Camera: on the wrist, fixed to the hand. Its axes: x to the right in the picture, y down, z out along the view.
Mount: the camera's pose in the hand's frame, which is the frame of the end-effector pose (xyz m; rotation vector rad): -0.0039 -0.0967 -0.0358 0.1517 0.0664 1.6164
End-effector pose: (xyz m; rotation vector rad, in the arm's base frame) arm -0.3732 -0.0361 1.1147 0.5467 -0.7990 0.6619
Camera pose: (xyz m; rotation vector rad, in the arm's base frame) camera -0.2894 -0.0785 1.0720 -0.1240 -1.0398 2.2101
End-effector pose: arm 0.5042 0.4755 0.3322 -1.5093 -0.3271 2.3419
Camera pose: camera 0.5532 0.5631 0.3562 1.1448 -0.9060 -1.6865
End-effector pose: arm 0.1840 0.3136 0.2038 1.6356 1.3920 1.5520
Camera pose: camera 0.1192 0.3349 0.1264 -2.0703 0.0962 -1.4602
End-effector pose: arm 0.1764 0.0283 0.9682 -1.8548 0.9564 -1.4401
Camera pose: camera 0.1583 0.0850 1.0525 -0.4205 1.6556 -0.4629
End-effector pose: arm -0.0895 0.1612 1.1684 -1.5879 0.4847 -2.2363
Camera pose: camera -0.1307 0.2506 1.1994 -0.5001 1.0471 -0.9787
